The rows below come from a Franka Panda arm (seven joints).
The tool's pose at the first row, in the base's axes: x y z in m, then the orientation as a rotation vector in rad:
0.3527, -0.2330, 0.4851, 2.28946, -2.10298, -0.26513
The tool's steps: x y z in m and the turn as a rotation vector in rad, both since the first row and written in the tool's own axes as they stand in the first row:
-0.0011, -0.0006, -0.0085, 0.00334, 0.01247, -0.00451
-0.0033, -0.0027, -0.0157, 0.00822, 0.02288, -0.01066
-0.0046, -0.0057, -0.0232, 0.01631, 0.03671, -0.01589
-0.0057, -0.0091, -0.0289, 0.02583, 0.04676, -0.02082
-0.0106, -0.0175, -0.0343, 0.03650, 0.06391, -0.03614
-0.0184, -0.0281, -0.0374, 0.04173, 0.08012, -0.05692
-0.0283, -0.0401, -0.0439, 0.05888, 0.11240, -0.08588
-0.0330, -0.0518, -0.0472, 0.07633, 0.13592, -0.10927
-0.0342, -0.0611, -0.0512, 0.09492, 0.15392, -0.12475
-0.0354, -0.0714, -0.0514, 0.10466, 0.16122, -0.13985
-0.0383, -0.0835, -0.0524, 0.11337, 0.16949, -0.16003
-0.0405, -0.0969, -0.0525, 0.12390, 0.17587, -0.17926
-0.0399, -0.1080, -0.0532, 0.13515, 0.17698, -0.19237
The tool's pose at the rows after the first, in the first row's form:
0.3544, -0.2327, 0.4935, 2.29184, -2.09433, -0.24698
0.3573, -0.2310, 0.5006, 2.29750, -2.08573, -0.22984
0.3612, -0.2302, 0.5077, 2.30250, -2.07837, -0.20543
0.3653, -0.2294, 0.5130, 2.30920, -2.07388, -0.18407
0.3739, -0.2243, 0.5178, 2.32495, -2.05508, -0.15337
0.3842, -0.2159, 0.5203, 2.34369, -2.02723, -0.12943
0.3962, -0.2056, 0.5262, 2.37007, -1.98876, -0.07481
0.4079, -0.2002, 0.5285, 2.39339, -1.96024, -0.03002
0.4175, -0.1986, 0.5313, 2.41085, -1.94350, 0.00975
0.4276, -0.1965, 0.5303, 2.42798, -1.92756, 0.02813
0.4395, -0.1926, 0.5301, 2.44909, -1.90448, 0.04651
0.4526, -0.1892, 0.5287, 2.47080, -1.88408, 0.06473
0.4637, -0.1889, 0.5278, 2.48915, -1.87364, 0.07788

